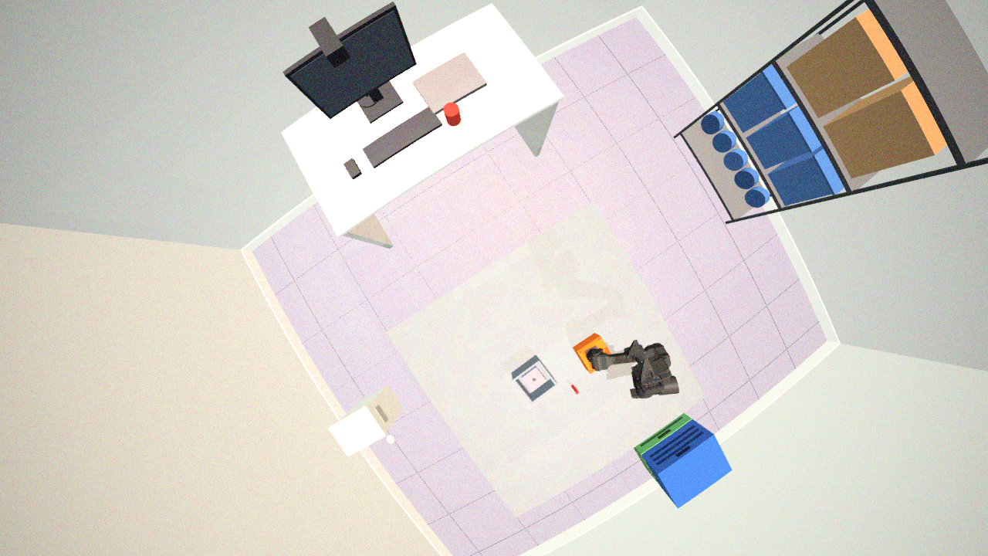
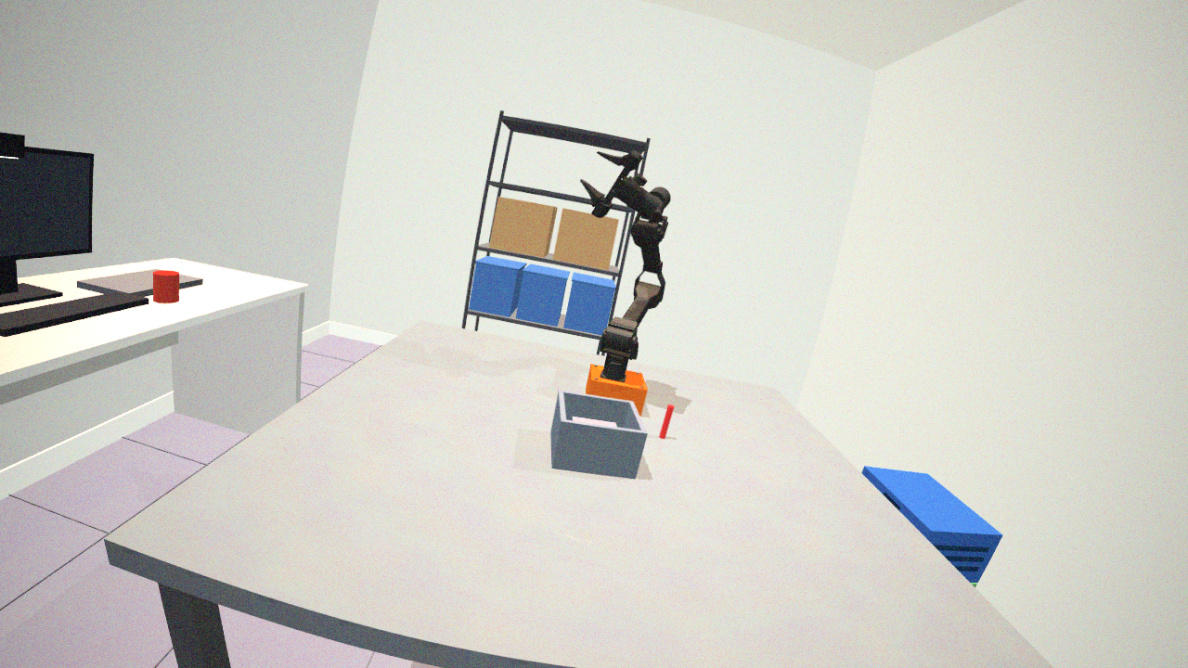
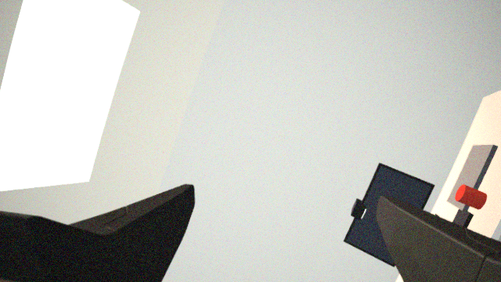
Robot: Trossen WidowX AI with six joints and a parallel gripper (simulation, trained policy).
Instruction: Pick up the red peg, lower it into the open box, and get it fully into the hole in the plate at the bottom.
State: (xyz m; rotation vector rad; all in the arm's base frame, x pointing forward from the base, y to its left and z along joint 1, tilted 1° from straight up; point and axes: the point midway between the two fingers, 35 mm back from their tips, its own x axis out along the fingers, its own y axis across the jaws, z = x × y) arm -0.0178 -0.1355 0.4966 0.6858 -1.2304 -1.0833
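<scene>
Now: the red peg 54 cm below my gripper tip, 32 cm to the left of it and 17 cm ahead of it. From my gripper tip the other things lie so: pale plate (54 cm below, 34 cm ahead, 17 cm to the left); then grey box (55 cm below, 34 cm ahead, 17 cm to the left).
</scene>
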